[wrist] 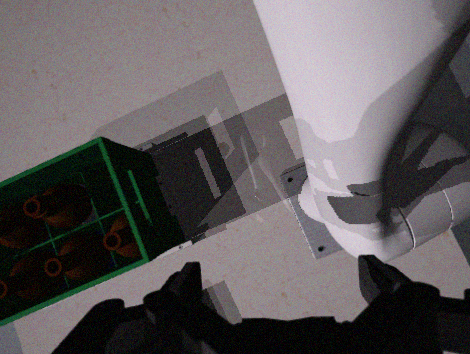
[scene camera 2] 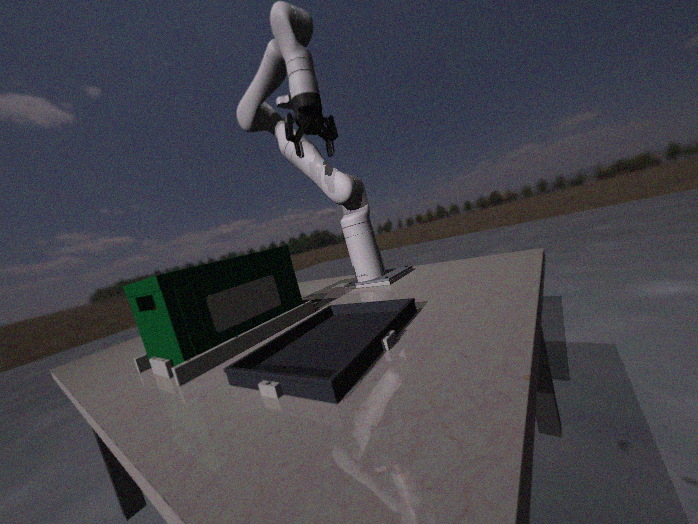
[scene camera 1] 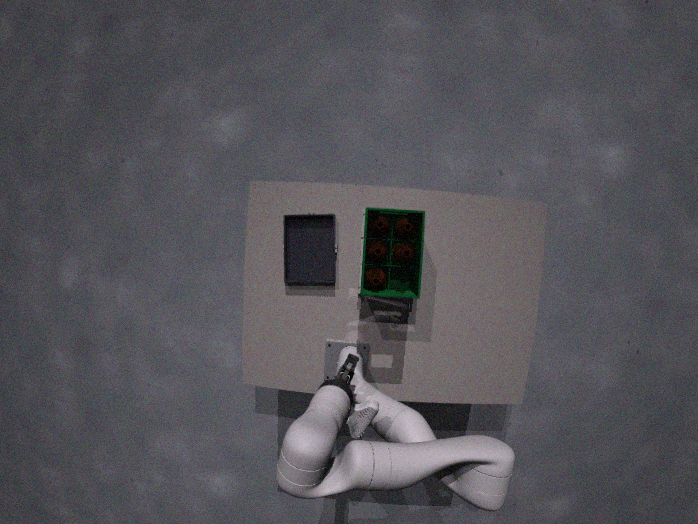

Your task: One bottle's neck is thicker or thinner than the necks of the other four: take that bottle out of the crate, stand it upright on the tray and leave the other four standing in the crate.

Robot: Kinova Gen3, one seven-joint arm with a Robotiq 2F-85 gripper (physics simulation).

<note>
My gripper [scene camera 2: 316, 156] is open and holds nothing. Also in view: a dark tray [scene camera 2: 318, 380].
My gripper also shows in the wrist view [wrist: 277, 275].
</note>
